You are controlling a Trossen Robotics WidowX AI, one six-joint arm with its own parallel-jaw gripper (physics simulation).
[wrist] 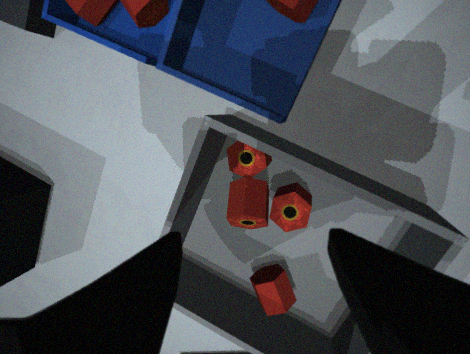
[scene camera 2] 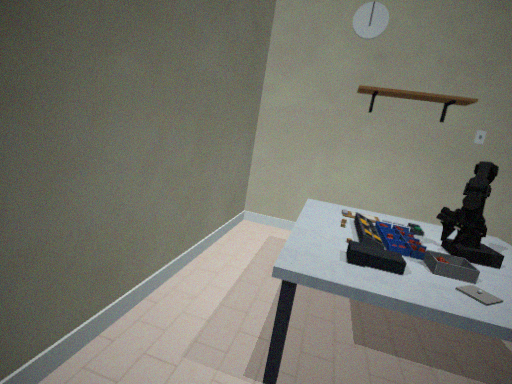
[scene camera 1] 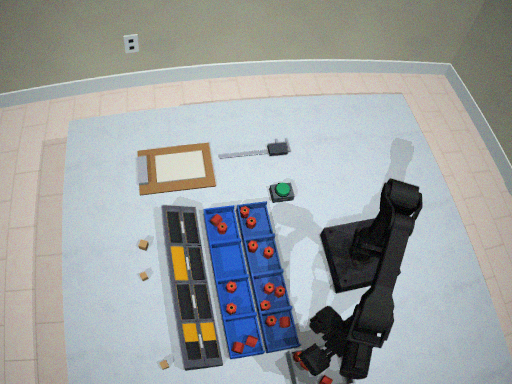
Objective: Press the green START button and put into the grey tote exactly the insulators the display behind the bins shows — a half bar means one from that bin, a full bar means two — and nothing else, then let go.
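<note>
The grey tote holds several red insulators; in the wrist view one lies on its side, another lies nearer, and two more show yellow-ringed ends. My gripper is open and empty above the tote. The green START button stands beyond the bins. The display shows one full bar in the left column, second row, and half bars in both columns of the row nearest the tote.
Blue bins stand in two columns; the left second-row bin is empty, the others hold insulators. A clipboard, a caliper and small wooden blocks lie around. A black box and a flat grey plate are near the table edge.
</note>
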